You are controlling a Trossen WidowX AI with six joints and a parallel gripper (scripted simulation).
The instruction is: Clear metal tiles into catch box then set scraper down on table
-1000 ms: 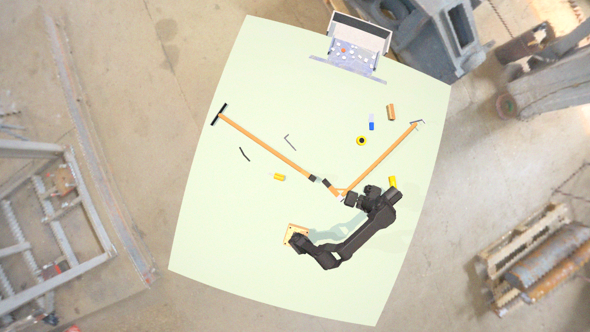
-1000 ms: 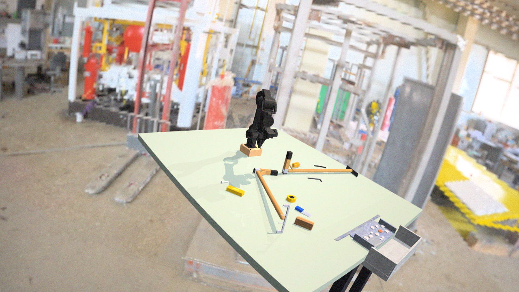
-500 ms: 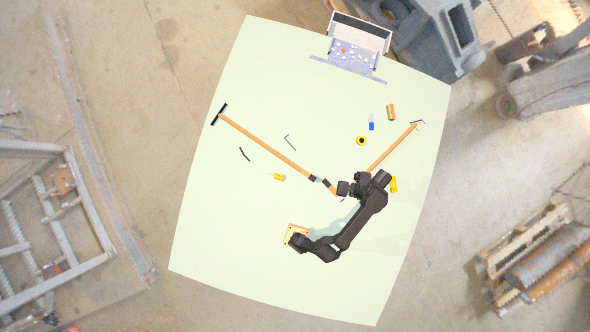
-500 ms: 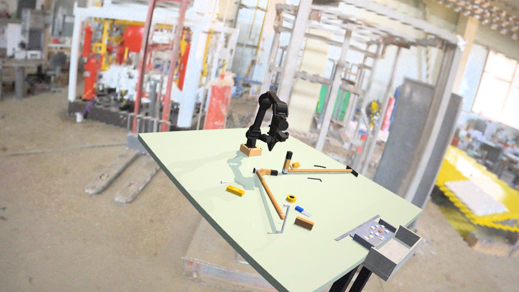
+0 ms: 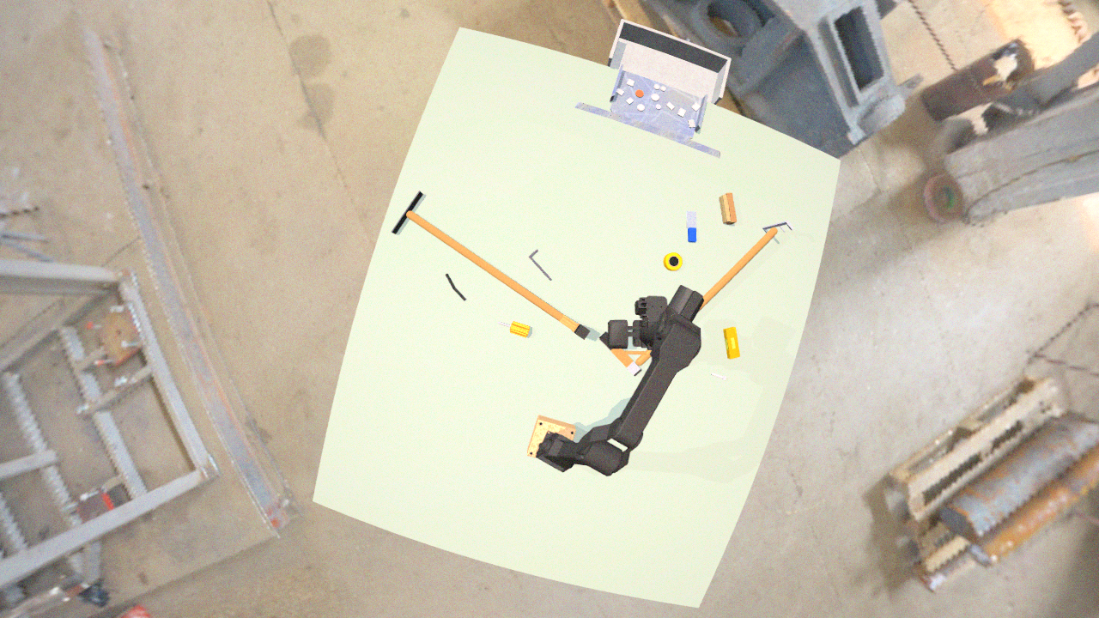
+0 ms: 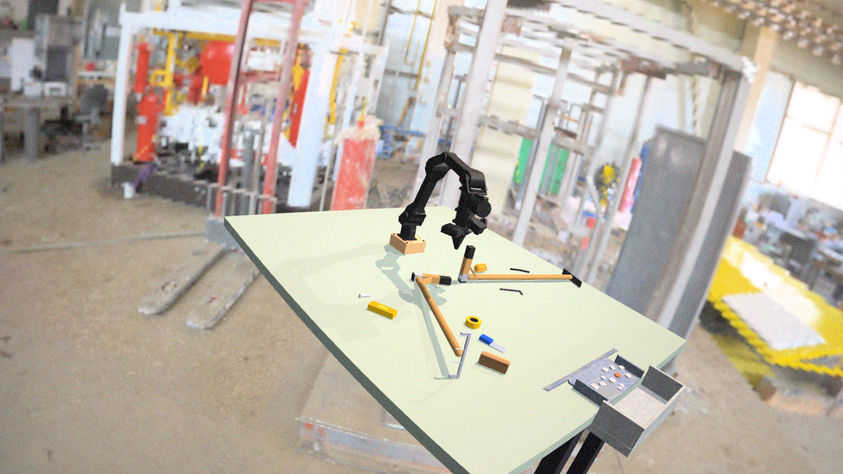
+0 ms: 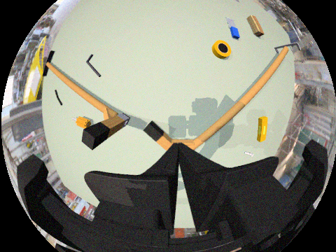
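My gripper tip is now 20 mm past the long scraper, 400 mm to the right of it and 100 mm above it. Round my gripper tip: yellow tape roll (220 mm ahead, 40 mm to the right, 160 mm below); then yellow block (90 mm ahead, 300 mm to the right, 150 mm below); then yellow-handled screwdriver (130 mm behind, 270 mm to the left, 150 mm below).
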